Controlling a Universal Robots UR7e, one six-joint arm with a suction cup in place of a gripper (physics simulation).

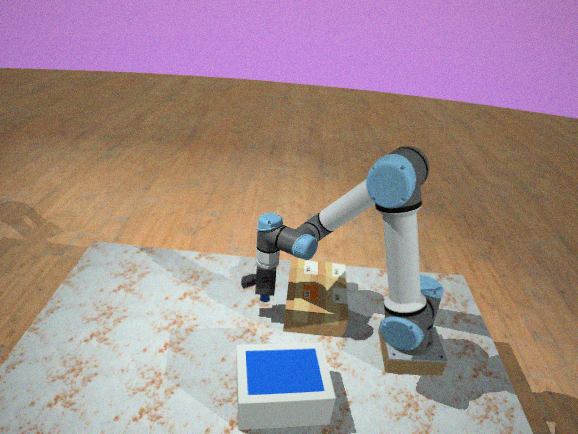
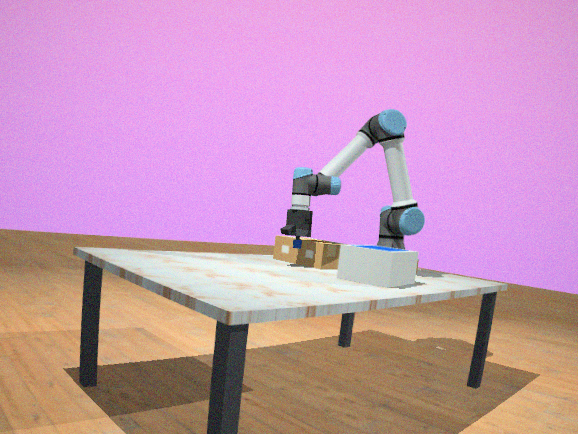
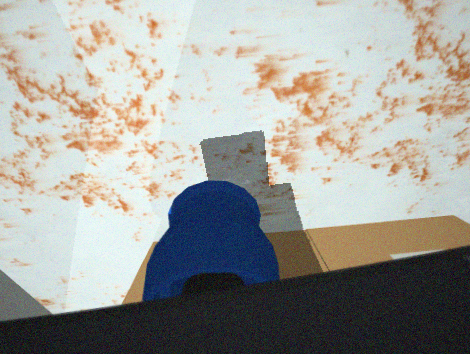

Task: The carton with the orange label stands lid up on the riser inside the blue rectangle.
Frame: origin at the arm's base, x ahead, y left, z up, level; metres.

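Seen in the pictures: end effector, tool point: (image 1: 264,298) (image 2: 296,248) (image 3: 215,222).
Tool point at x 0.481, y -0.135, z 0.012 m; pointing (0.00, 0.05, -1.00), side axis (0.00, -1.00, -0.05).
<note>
A point is followed by its place in that frame.
The brown carton with the orange label (image 1: 310,294) @[y -0.141, x 0.327, z 0.042 m] (image 2: 327,259) @[y -0.058, x 0.377, z -0.021 m] (image 3: 292,254) @[y -0.181, x 0.404, z -0.034 m] stands on the table at the front left of a close block of cartons, its label on top. My suction cup (image 1: 265,300) (image 2: 297,246) (image 3: 215,192) hangs beside the block's left side, with its tip lower than the carton tops and over the table. No carton hangs from it. Whether its side touches a carton is hard to tell. The white riser (image 1: 285,412) @[y 0.307, x 0.394, z 0.010 m] (image 2: 362,265) @[y 0.221, x 0.531, z -0.001 m] stands in front of the cartons, with the blue rectangle (image 1: 284,371) @[y 0.211, x 0.404, z 0.059 m] (image 2: 382,248) @[y 0.215, x 0.410, z 0.059 m] on its top.
Other brown cartons with white labels stand against the orange-labelled one: one behind it (image 1: 299,272) @[y -0.259, x 0.366, z 0.042 m] (image 2: 292,255) @[y -0.225, x 0.404, z -0.030 m] (image 3: 380,237) @[y -0.258, x 0.402, z -0.043 m] and others to its right. The arm's base (image 1: 415,367) @[y 0.094, x -0.008, z -0.029 m] stands right of the block. The table (image 1: 100,310) @[y -0.074, x 1.052, z -0.061 m] (image 2: 200,285) @[y 0.179, x 1.160, z -0.061 m] (image 3: 125,165) @[y -0.062, x 0.486, z -0.061 m] has a marbled top.
</note>
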